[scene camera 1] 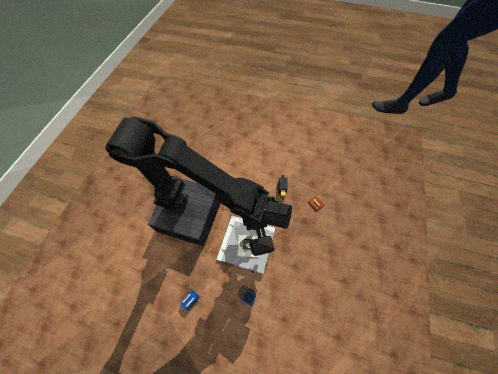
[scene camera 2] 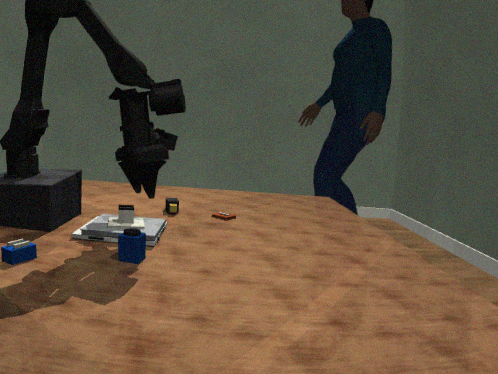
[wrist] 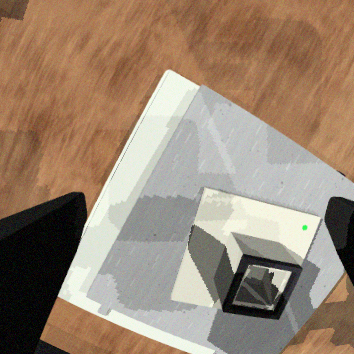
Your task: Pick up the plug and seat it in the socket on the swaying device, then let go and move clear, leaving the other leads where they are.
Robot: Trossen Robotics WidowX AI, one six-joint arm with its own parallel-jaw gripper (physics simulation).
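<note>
The black plug with a square yellow tip lies on its side on the table, behind the device in the second scene view; it does not show in the wrist view. The flat white and grey device carries a cream plate with an upright socket, whose black square rim surrounds a hollow opening. The socket also shows in both scene views. My gripper is open and empty, above the device and apart from it. Its fingertips are hidden in the first scene view.
An orange flat block lies beyond the plug. A blue block with a round black top and a blue block with white strips sit near the device. A person stands behind.
</note>
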